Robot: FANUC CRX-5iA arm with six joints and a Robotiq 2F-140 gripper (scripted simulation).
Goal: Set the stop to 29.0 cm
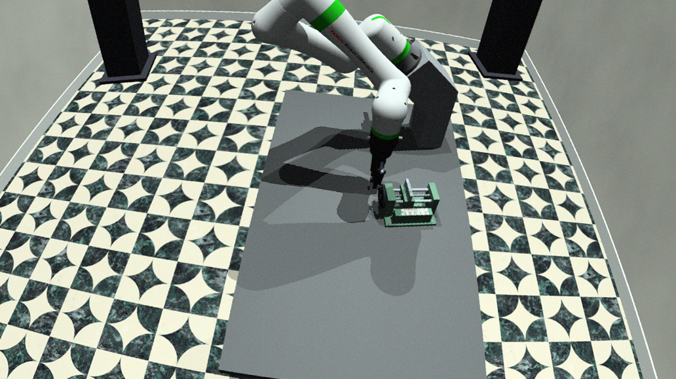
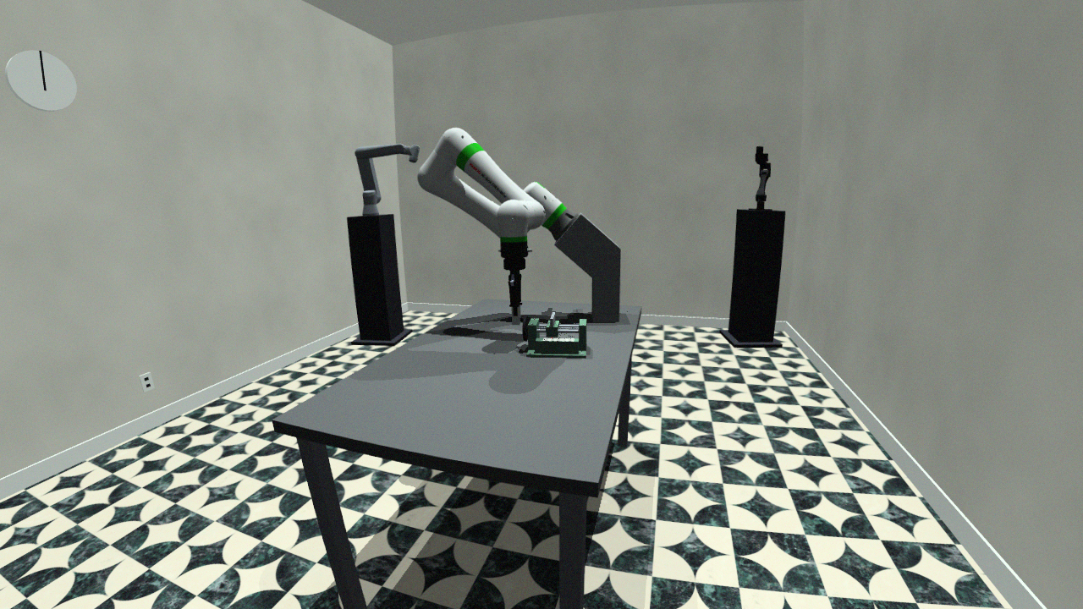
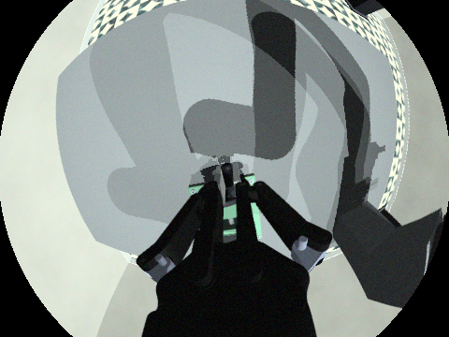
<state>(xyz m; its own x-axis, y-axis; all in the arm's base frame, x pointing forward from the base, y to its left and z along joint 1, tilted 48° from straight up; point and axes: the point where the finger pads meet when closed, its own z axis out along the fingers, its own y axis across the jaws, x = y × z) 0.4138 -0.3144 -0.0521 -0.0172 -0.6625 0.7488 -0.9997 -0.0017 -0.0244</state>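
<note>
Right now the black handwheel is 20 mm to the left of my hand and 20 mm below it. The rest, counted from my hand: green stop fixture 30 mm ahead, 130 mm to the left, 30 mm below.
</note>
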